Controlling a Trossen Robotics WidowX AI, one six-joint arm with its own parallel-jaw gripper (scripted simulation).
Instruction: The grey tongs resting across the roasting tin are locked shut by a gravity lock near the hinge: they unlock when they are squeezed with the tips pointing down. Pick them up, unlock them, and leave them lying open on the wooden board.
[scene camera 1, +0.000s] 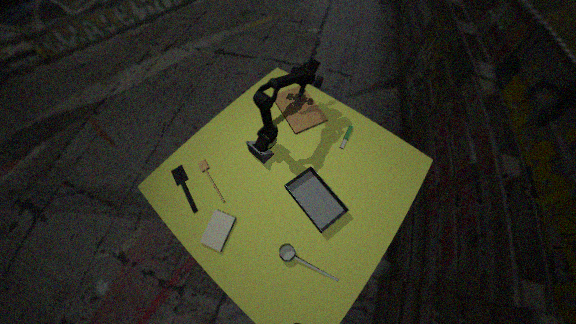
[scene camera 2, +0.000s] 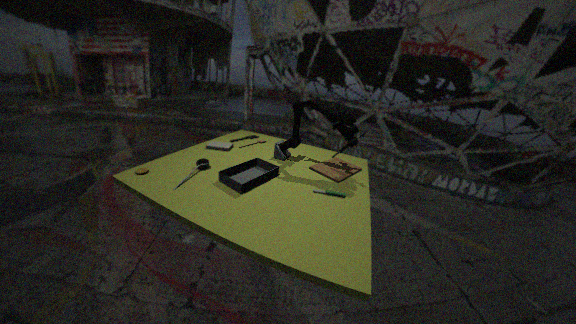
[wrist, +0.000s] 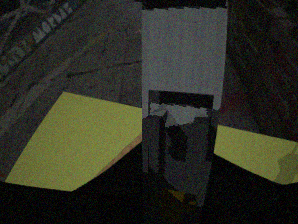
Note:
I see my gripper, a white block, a wooden board and a roasting tin.

